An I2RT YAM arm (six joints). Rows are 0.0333 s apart.
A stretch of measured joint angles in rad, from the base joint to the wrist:
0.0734 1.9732 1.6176 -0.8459 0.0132 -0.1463
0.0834 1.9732 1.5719 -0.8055 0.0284 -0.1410
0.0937 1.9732 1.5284 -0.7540 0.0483 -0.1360
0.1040 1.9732 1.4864 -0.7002 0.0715 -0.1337
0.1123 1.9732 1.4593 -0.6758 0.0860 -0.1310
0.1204 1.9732 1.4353 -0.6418 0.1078 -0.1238
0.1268 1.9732 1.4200 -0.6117 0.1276 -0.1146
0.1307 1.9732 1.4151 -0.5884 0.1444 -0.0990
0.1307 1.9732 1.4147 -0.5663 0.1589 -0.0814
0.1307 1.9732 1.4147 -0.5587 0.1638 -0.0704
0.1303 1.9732 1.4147 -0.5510 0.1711 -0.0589
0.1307 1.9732 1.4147 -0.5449 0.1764 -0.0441
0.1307 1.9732 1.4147 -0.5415 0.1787 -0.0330
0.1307 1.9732 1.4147 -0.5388 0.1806 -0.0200
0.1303 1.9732 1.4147 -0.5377 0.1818 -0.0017
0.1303 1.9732 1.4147 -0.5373 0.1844 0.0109
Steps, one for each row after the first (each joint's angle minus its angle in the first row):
0.0100 0.0000 -0.0457 0.0404 0.0152 0.0053
0.0203 0.0000 -0.0892 0.0919 0.0351 0.0103
0.0306 0.0000 -0.1312 0.1457 0.0583 0.0126
0.0389 0.0000 -0.1583 0.1701 0.0728 0.0153
0.0470 0.0000 -0.1823 0.2041 0.0946 0.0225
0.0534 0.0000 -0.1976 0.2342 0.1144 0.0317
0.0573 0.0000 -0.2025 0.2575 0.1312 0.0473
0.0573 0.0000 -0.2029 0.2796 0.1457 0.0649
0.0573 0.0000 -0.2029 0.2872 0.1506 0.0759
0.0569 0.0000 -0.2029 0.2949 0.1579 0.0874
0.0573 0.0000 -0.2029 0.3010 0.1632 0.1022
0.0573 0.0000 -0.2029 0.3044 0.1655 0.1133
0.0573 0.0000 -0.2029 0.3071 0.1674 0.1263
0.0569 0.0000 -0.2029 0.3082 0.1686 0.1446
0.0569 0.0000 -0.2029 0.3086 0.1712 0.1572

